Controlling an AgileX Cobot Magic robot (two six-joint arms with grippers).
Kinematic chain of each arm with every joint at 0, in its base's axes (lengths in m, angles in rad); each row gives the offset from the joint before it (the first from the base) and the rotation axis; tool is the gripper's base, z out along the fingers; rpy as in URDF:
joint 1: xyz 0 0 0.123 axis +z
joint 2: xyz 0 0 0 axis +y
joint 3: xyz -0.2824 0 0.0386 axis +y
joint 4: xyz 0.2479 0 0.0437 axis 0.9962 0 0.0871
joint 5: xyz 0 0 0 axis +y
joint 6: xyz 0.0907 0 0.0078 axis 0.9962 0 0.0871
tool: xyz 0 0 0 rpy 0 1.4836 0
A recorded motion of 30 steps. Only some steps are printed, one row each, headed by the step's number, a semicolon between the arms.
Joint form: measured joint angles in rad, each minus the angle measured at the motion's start. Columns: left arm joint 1, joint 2, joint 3, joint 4, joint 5, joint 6; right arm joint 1, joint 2, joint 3, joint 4, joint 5, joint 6.
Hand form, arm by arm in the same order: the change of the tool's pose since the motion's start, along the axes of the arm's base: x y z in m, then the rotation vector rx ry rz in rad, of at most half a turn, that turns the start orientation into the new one. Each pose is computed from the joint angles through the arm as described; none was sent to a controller.
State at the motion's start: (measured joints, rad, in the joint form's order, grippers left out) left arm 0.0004 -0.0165 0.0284 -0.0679 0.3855 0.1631; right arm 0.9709 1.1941 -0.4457 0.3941 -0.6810 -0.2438
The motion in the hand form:
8: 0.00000 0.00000 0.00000 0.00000 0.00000 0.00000; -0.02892 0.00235 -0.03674 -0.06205 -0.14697 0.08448
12: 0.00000 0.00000 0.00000 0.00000 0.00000 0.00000; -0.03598 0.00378 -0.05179 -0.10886 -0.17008 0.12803
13: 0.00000 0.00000 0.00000 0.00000 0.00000 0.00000; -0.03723 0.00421 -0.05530 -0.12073 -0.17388 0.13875
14: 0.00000 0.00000 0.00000 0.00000 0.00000 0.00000; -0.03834 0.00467 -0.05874 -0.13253 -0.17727 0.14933
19: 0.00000 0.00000 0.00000 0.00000 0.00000 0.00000; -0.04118 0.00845 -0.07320 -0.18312 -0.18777 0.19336
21: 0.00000 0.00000 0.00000 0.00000 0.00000 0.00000; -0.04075 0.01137 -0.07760 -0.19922 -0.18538 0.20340
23: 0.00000 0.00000 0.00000 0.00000 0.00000 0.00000; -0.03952 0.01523 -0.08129 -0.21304 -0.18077 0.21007
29: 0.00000 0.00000 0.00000 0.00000 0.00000 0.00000; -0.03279 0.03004 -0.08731 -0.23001 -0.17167 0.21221
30: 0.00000 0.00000 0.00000 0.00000 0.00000 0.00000; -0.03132 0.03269 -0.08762 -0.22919 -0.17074 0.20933
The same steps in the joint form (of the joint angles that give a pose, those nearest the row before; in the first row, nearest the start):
8: 0.0000 0.0000 0.0000 0.0000 0.0000 0.0000; 0.1362 0.0893 0.1568 -0.0390 -0.3024 -0.0548
12: 0.0000 0.0000 0.0000 0.0000 0.0000 0.0000; 0.1621 0.1417 0.1969 -0.0727 -0.3668 -0.0610
13: 0.0000 0.0000 0.0000 0.0000 0.0000 0.0000; 0.1656 0.1554 0.2046 -0.0828 -0.3792 -0.0613
14: 0.0000 0.0000 0.0000 0.0000 0.0000 0.0000; 0.1682 0.1695 0.2115 -0.0931 -0.3911 -0.0615
19: 0.0000 0.0000 0.0000 0.0000 0.0000 0.0000; 0.1733 0.2402 0.2294 -0.1394 -0.4377 -0.0614
21: 0.0000 0.0000 0.0000 0.0000 0.0000 0.0000; 0.1741 0.2681 0.2254 -0.1486 -0.4457 -0.0615
23: 0.0000 0.0000 0.0000 0.0000 0.0000 0.0000; 0.1744 0.2958 0.2153 -0.1539 -0.4484 -0.0616
29: 0.0000 0.0000 0.0000 0.0000 0.0000 0.0000; 0.1745 0.3699 0.1619 -0.1536 -0.4500 -0.0620
30: 0.0000 0.0000 0.0000 0.0000 0.0000 0.0000; 0.1745 0.3803 0.1509 -0.1505 -0.4501 -0.0621

